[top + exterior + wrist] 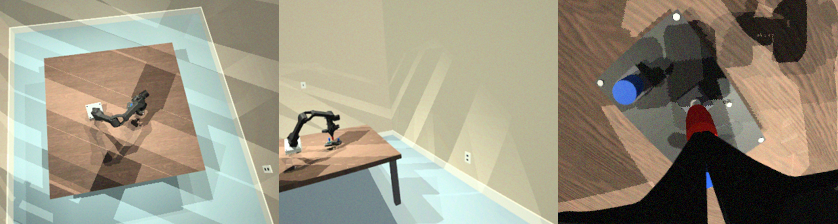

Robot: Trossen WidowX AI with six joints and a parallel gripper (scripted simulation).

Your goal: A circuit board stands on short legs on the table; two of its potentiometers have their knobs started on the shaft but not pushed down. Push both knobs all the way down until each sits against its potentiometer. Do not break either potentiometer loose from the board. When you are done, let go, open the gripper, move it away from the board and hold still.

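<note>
My gripper tip is 20 mm above the red knob. From my gripper tip the other things lie so: blue knob (40 mm behind, 30 mm to the left, 30 mm below).
</note>
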